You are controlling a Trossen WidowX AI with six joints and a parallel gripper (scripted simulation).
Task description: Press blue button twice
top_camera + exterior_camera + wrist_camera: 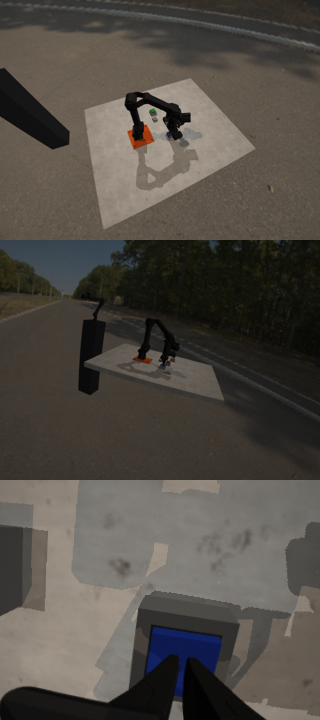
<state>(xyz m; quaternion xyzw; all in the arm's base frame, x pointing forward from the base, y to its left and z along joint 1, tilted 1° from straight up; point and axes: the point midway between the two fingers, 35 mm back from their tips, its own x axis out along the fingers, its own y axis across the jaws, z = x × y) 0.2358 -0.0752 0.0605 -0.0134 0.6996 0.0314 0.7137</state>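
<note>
Now: gripper tip 1 cm above the blue button. The rest, counted from my gripper tip: green button 6 cm behind, 25 cm to the left; red button 2 cm ahead, 13 cm to the left; small grey block 7 cm behind, 18 cm to the left, 2 cm below.
</note>
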